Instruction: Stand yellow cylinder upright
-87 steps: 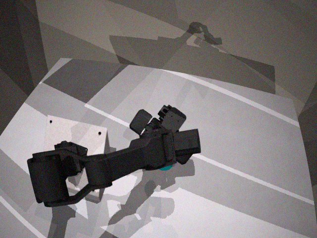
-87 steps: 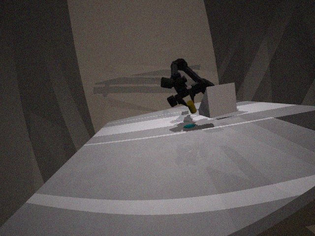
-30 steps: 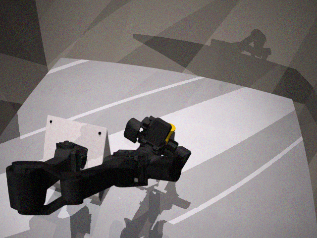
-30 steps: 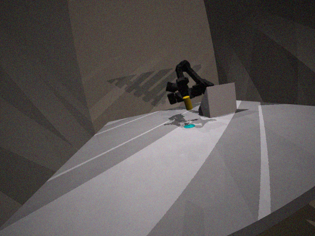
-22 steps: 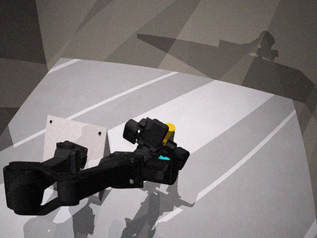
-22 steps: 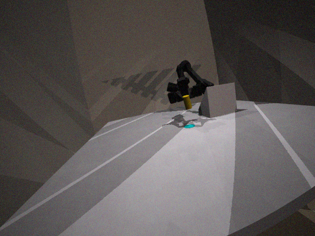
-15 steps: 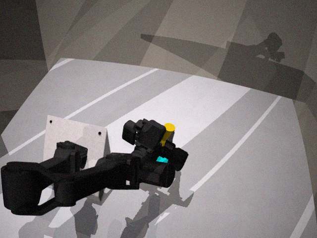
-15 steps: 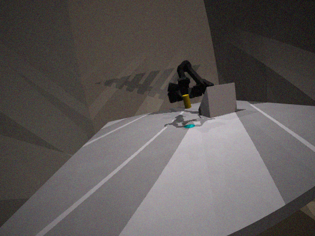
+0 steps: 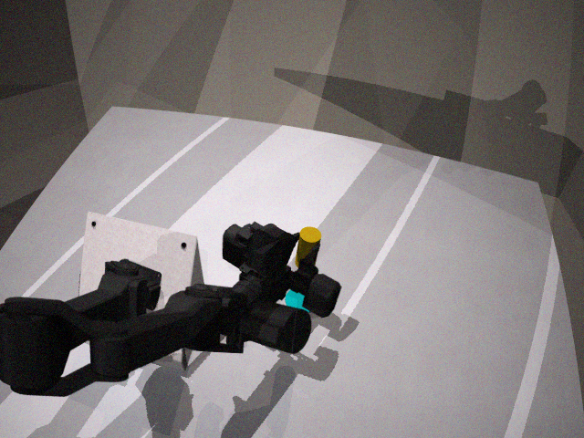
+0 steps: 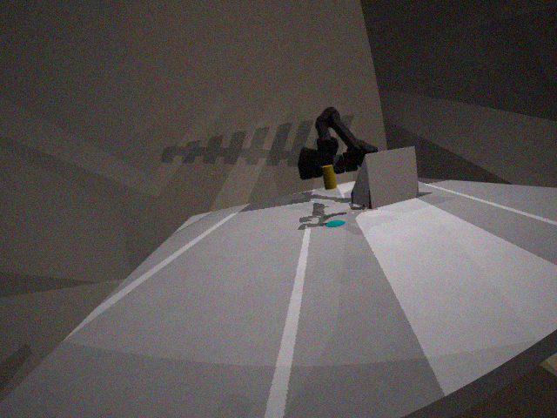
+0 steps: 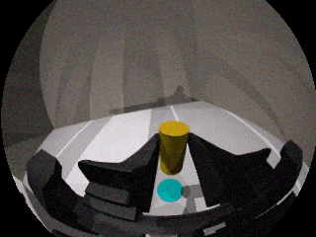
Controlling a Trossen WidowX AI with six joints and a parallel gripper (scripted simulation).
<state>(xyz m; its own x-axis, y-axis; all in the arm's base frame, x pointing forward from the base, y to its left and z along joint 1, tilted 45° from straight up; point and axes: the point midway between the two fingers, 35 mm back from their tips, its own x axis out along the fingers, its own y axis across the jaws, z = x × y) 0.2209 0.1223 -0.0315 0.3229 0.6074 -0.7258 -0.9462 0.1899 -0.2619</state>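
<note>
The cyan circle lies 160 mm below my gripper tip. Round my gripper tip: yellow tall cylinder (20 mm below).
</note>
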